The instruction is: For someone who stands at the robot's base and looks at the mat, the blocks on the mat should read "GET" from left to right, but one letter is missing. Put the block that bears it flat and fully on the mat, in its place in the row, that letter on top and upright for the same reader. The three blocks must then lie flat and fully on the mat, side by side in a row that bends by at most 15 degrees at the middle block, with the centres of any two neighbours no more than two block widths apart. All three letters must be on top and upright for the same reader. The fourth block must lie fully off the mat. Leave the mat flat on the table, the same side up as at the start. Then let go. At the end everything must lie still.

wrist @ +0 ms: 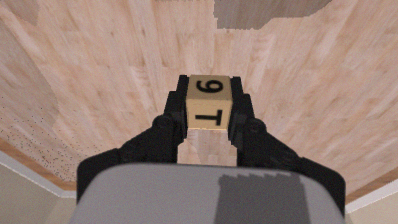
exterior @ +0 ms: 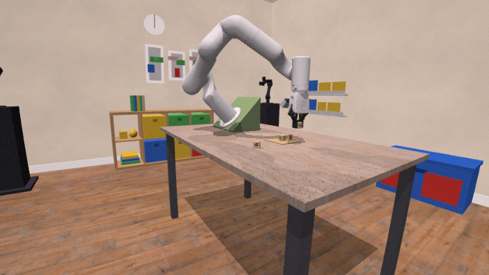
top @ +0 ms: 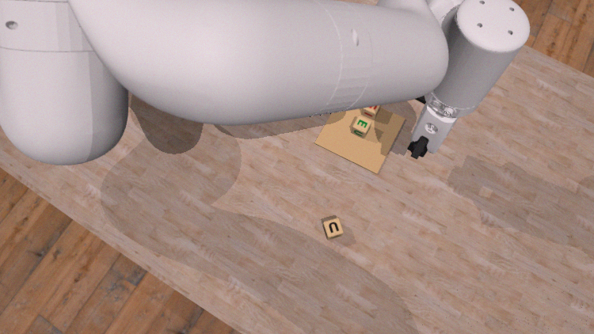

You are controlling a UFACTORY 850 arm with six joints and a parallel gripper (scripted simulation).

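Right now my hand is 120 mm past the tan mat, 110 mm above it and 20 mm to the right of it. Round my hand: block 10 mm below.
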